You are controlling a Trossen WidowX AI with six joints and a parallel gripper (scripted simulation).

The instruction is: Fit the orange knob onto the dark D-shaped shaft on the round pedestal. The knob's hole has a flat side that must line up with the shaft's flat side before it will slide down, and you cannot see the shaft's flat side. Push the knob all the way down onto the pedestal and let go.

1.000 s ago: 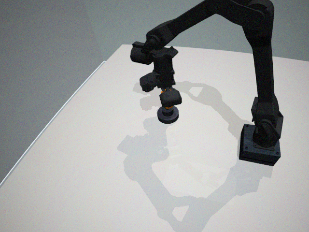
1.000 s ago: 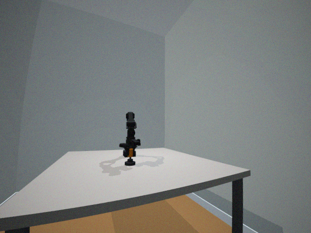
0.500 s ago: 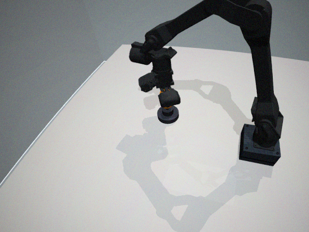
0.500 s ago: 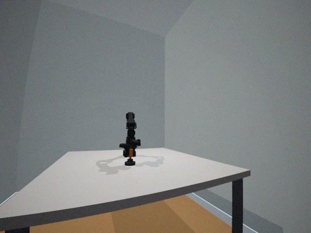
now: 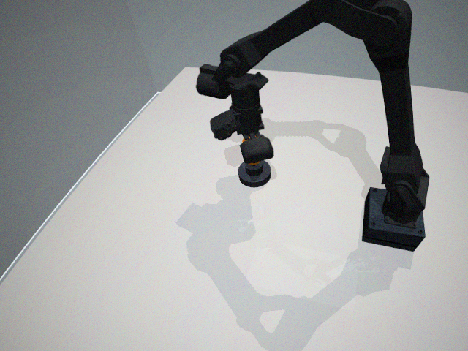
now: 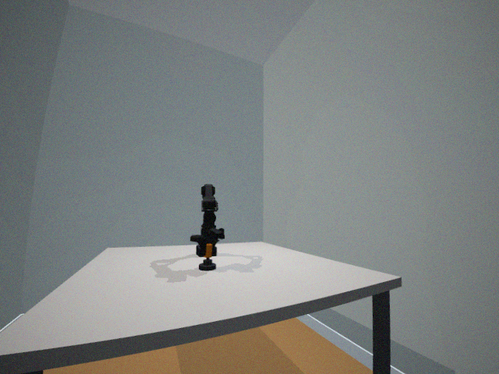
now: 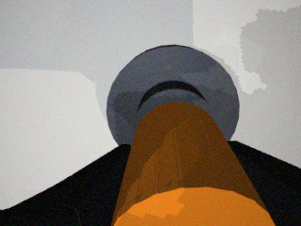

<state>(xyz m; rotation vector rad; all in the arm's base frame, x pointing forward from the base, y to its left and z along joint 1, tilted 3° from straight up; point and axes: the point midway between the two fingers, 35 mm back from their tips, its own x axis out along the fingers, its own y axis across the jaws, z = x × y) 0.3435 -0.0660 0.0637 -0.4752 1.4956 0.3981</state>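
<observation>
The pedestal lies 4 cm below my gripper tip. Round my gripper tip: orange knob: 2 cm above.
</observation>
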